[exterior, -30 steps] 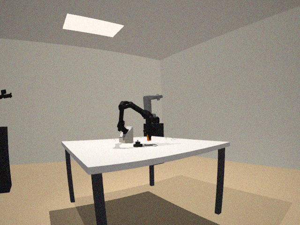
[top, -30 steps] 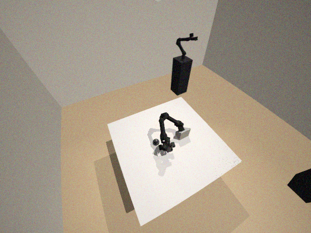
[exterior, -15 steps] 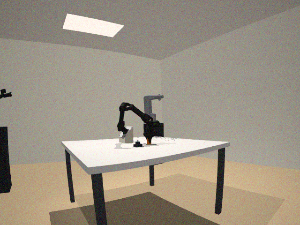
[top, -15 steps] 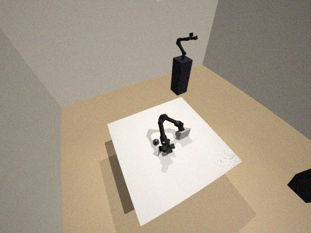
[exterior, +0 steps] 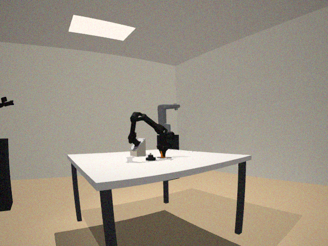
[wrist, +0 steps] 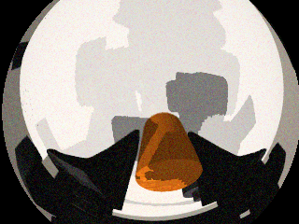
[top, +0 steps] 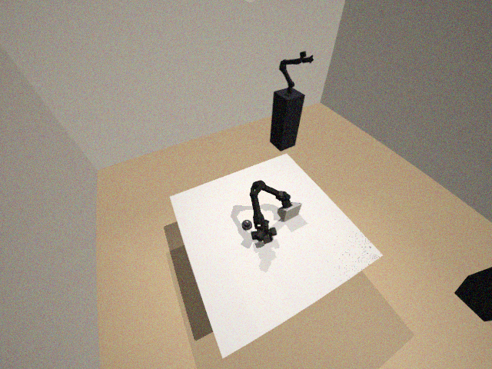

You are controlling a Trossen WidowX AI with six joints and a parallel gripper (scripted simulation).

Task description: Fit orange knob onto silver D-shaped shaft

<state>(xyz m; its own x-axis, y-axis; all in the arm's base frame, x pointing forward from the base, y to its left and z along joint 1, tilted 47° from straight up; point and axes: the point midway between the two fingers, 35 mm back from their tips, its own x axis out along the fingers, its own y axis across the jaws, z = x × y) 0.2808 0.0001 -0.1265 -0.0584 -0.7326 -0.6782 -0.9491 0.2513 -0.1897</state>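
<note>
The orange knob is 30 mm above my gripper tip. The rest, counted from my gripper tip: dark round pedestal 50 mm ahead, 170 mm to the right, 20 mm above.
</note>
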